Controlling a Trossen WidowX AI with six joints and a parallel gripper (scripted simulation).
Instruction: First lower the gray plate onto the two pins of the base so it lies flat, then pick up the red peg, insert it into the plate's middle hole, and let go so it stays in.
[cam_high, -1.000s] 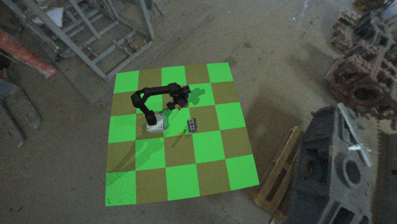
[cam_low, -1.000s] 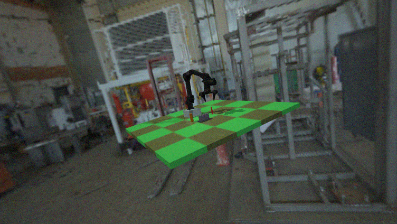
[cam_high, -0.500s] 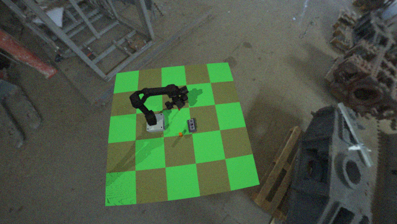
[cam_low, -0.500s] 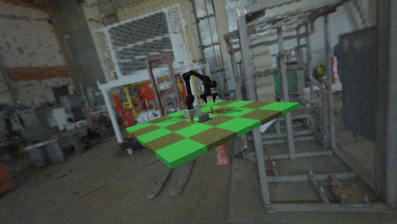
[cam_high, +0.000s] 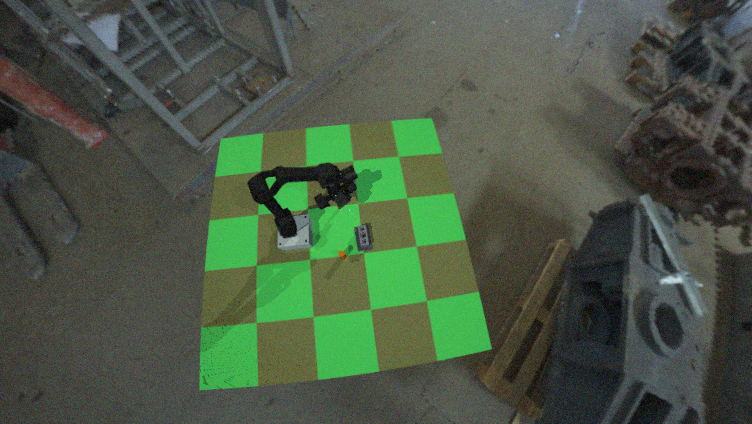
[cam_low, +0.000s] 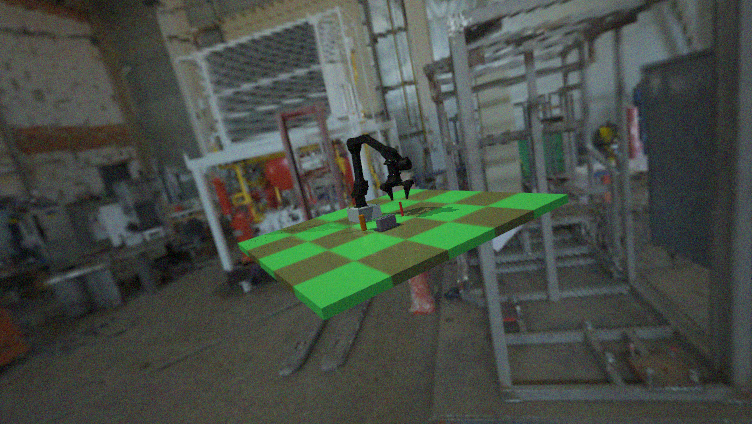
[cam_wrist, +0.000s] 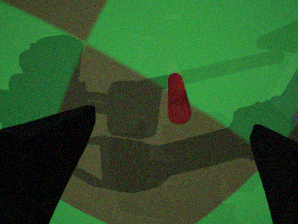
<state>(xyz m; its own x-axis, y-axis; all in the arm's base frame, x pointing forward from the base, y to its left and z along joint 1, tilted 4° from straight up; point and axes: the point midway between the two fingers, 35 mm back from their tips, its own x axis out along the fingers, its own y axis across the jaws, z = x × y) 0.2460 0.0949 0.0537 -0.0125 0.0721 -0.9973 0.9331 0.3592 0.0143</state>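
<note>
Right now the red peg is 50 mm below my gripper tip. The rest, counted from my gripper tip: gray plate 180 mm to the right, 90 mm ahead, 50 mm below; orange peg 250 mm to the right, 50 mm below, 20 mm behind.
</note>
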